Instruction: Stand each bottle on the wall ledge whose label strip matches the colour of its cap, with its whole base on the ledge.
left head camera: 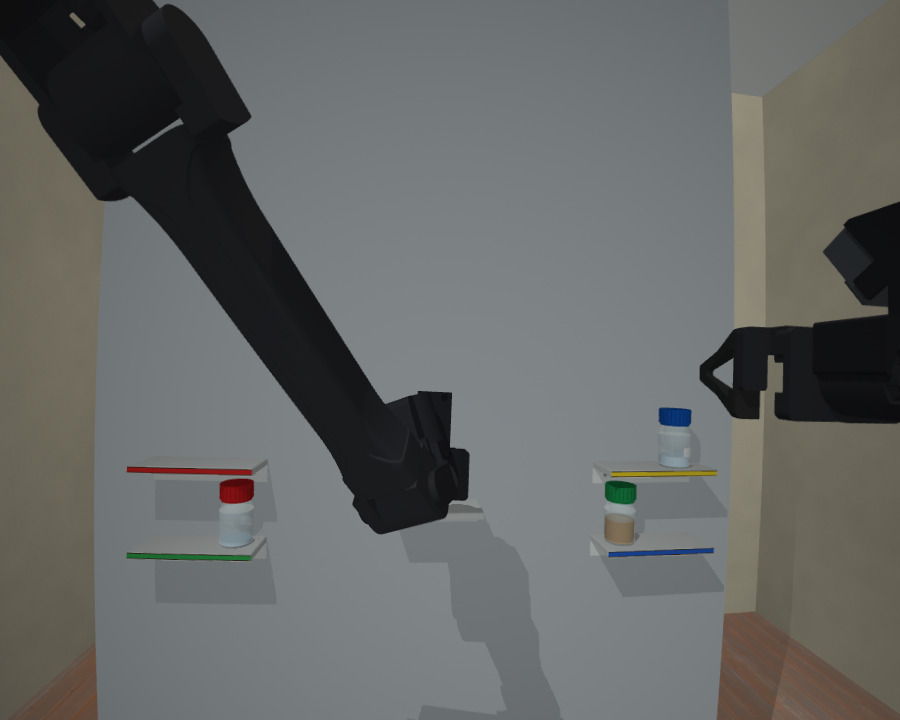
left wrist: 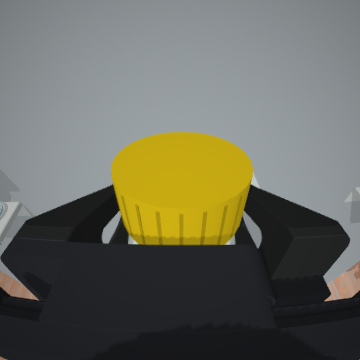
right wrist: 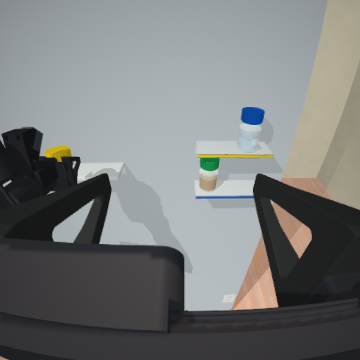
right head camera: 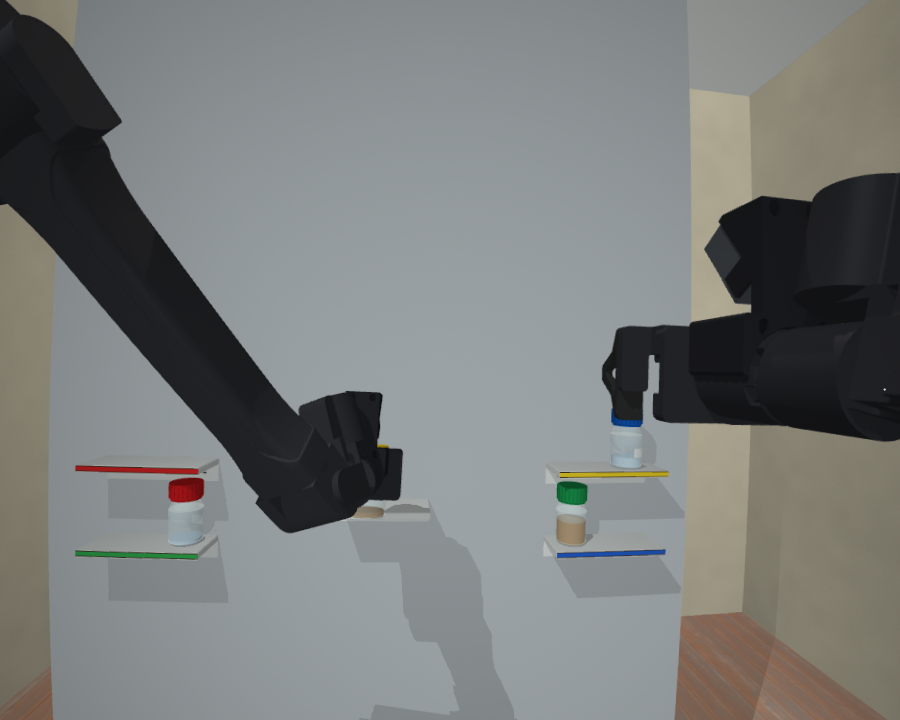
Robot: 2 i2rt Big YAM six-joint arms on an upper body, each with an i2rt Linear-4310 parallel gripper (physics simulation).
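Frame: origin at the left arm's base, x right, y ahead, z up, level; metres.
Where they show: left gripper, fingertip midpoint: (right wrist: 68, 158); right gripper, fingertip midpoint: (left head camera: 748, 374) (right wrist: 181, 181) (right head camera: 654, 374).
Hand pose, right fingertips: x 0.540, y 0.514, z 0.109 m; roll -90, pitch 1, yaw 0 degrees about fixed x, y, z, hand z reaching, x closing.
Observation:
Each offset is from my right fingertips to the top centre of the thing.
My left gripper (right head camera: 387, 474) (left wrist: 181, 180) is shut on the yellow-capped bottle @(dz -0.112, dx -0.279, dy +0.272 m) (right head camera: 369, 512) (left wrist: 181, 170) (right wrist: 58, 153), upright at the plain middle ledge @(dz -0.243, dx -0.262, dy +0.394 m) (right head camera: 417, 515) (right wrist: 102, 171); whether its base touches is hard to tell. My right gripper (left head camera: 709, 373) (right wrist: 181, 181) is open and empty, up at the right. The red-capped bottle @(dz -0.208, dx -0.602, dy +0.399 m) (left head camera: 236, 518) (right head camera: 185, 518) stands on the green-strip ledge @(dz -0.313, dx -0.662, dy +0.394 m) (left head camera: 176, 546). The blue-capped bottle @(dz -0.068, dx +0.173, dy +0.386 m) (left head camera: 674, 444) (right wrist: 250, 135) stands on the yellow-strip ledge @(dz -0.173, dx +0.138, dy +0.394 m) (left head camera: 634, 468). The green-capped bottle @(dz -0.208, dx +0.077, dy +0.396 m) (left head camera: 620, 521) (right wrist: 208, 179) stands on the blue-strip ledge @(dz -0.313, dx +0.138, dy +0.394 m) (left head camera: 671, 545). The red-strip ledge @(dz -0.173, dx -0.662, dy +0.394 m) (left head camera: 198, 463) bears no bottle.
The grey wall (left head camera: 525, 225) carries all the ledges. The red-strip ledge is above the green-strip one at the left, and the yellow-strip ledge is above the blue-strip one at the right. The left arm (left head camera: 262, 277) crosses in front of the wall. A beige side wall (right wrist: 340, 65) stands at the far right.

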